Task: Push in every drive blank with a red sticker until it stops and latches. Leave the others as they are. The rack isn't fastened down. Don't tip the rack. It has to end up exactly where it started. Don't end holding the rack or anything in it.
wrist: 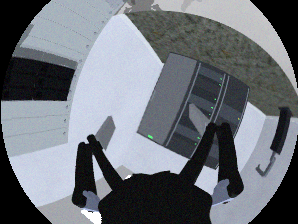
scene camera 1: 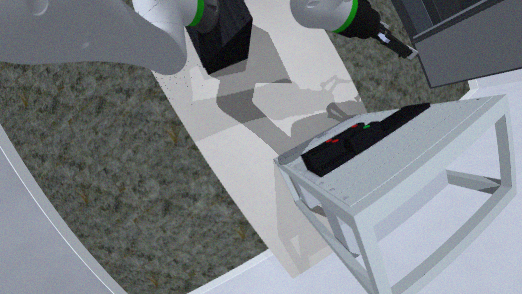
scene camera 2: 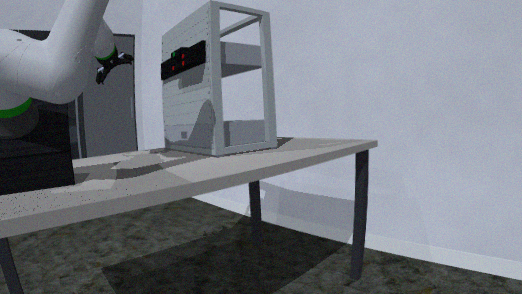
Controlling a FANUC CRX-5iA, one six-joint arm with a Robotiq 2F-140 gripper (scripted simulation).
Path:
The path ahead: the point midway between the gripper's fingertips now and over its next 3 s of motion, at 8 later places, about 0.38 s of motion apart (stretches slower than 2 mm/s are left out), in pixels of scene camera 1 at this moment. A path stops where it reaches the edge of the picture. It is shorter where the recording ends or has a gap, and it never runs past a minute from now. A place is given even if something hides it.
The gripper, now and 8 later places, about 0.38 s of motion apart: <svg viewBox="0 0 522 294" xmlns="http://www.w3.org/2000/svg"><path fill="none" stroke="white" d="M399 41L400 43L398 46L393 51L382 58L369 64L354 68L341 71L330 73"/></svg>

